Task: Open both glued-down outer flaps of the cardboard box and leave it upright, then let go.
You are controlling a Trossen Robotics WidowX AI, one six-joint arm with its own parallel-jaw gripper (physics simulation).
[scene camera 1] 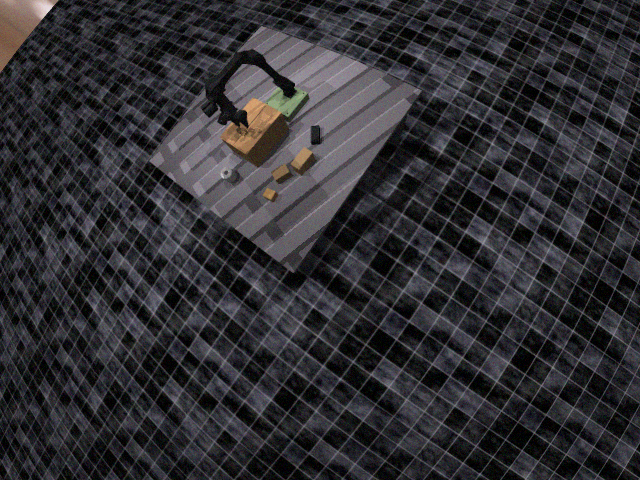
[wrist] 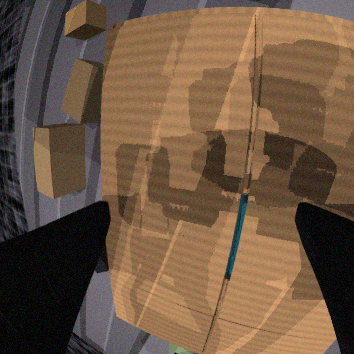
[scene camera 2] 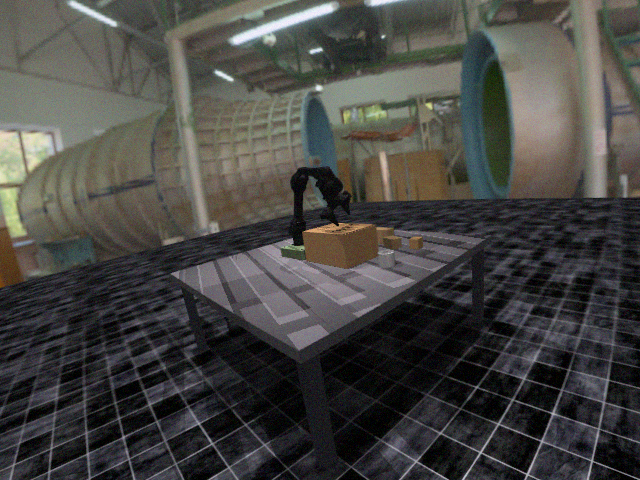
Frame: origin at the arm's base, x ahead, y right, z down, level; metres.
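Seen in the pictures: gripper, fingertip midpoint: (scene camera 1: 243,126) (wrist: 206,212) (scene camera 2: 344,220); arm's base, link origin: (scene camera 1: 290,92) (scene camera 2: 299,244).
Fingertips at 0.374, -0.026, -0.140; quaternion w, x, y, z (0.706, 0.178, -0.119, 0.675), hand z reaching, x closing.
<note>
Pixels of each thing's top centre, then the offset from my fingertips to it, as dx, dy, dz. Level surfaces: height alone.
- cardboard box, top centre: (wrist: 233,249) (scene camera 2: 337,228) (scene camera 1: 249,124) -0.039, +0.011, +0.036
- blue strip, top centre: (wrist: 240,234) -0.037, +0.012, +0.053
- pale cylinder, top centre: (scene camera 2: 385,251) (scene camera 1: 226,172) +0.245, +0.008, +0.131
- black object, top centre: (wrist: 88,249) (scene camera 1: 314,133) -0.229, -0.273, +0.158
- table, surface height: dz +0.192
The cardboard box (scene camera 1: 266,140) (scene camera 2: 330,249) (wrist: 142,65) stands upright on the table. Its two outer flaps, the left one (wrist: 175,112) and the right one (wrist: 295,117) in the wrist view, lie flat and closed, meeting at a narrow seam. A blue strip (wrist: 236,237) shows in the near part of that seam. My gripper (scene camera 1: 242,127) (scene camera 2: 343,218) (wrist: 206,212) is open and empty above the box top. Its fingers are spread wide on either side of the seam in the wrist view. The inside of the box is hidden.
Three small cardboard blocks (scene camera 1: 302,160) (scene camera 1: 280,174) (scene camera 1: 269,194) stand beside the box. A pale cylinder (scene camera 1: 225,174) (scene camera 2: 386,258) and a black object (scene camera 1: 315,134) are also on the table (scene camera 1: 361,118) (scene camera 2: 248,294). The arm's green base plate (scene camera 1: 281,103) (scene camera 2: 293,252) is behind the box.
</note>
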